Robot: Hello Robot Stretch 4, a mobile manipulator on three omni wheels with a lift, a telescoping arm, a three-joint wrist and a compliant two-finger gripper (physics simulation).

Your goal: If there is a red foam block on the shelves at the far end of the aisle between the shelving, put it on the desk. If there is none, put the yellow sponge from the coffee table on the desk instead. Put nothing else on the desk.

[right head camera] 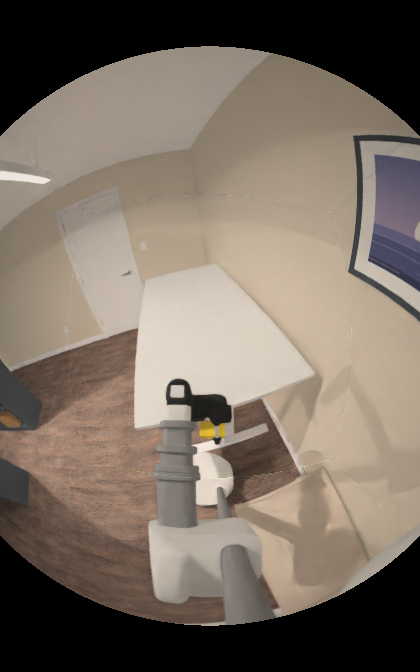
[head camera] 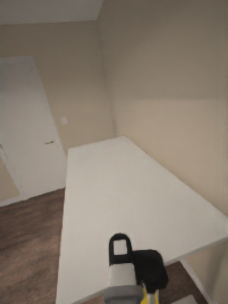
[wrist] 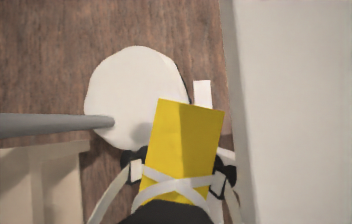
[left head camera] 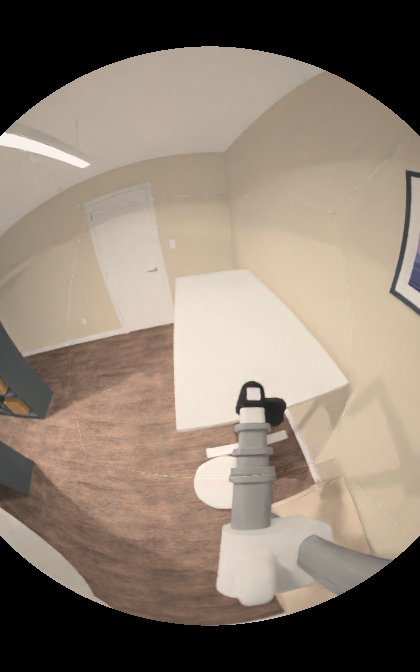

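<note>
The yellow sponge is upright between the fingers of my gripper, which is shut on it. In the wrist view the sponge stands out beyond the crossed finger straps. The white desk stands against the right wall, and no object shows on its top. The gripper is just off the desk's near edge; in the wrist view the desk lies to the right of the sponge. A red foam block does not show in these views.
A beige low table is close on the right, by the wall. Dark shelving with orange items stands at the left. My white round base is below the arm. The desk's foot is beneath its near end.
</note>
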